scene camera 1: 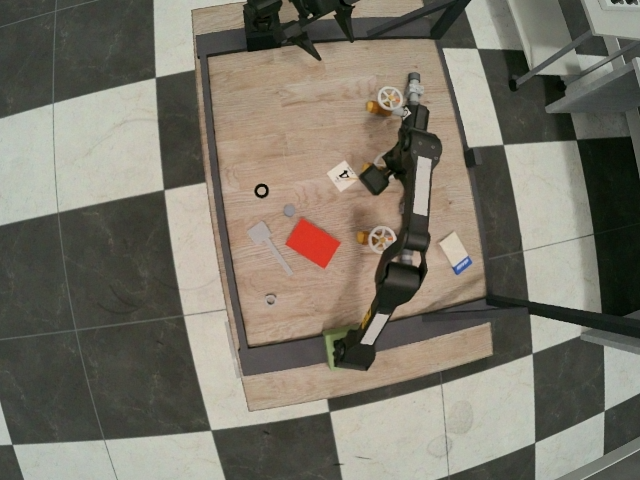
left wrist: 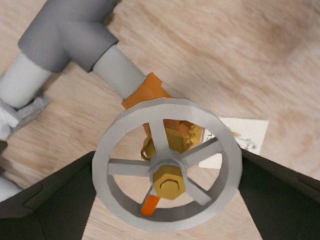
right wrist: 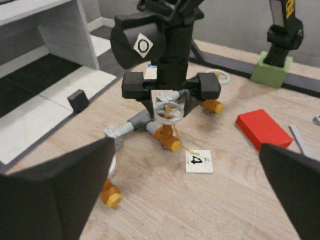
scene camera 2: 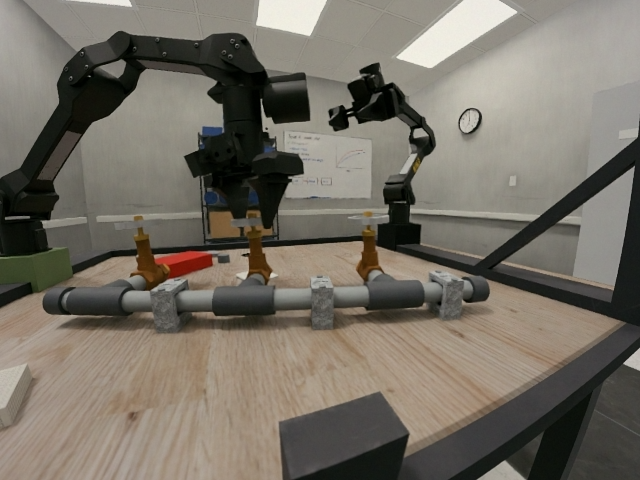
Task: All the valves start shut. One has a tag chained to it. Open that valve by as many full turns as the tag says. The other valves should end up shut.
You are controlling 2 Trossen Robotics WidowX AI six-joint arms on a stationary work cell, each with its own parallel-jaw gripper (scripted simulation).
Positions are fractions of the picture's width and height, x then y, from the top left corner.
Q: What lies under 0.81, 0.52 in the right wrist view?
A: A red block.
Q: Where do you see a red block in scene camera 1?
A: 0.48, 0.50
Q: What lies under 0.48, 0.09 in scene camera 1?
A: My right gripper.
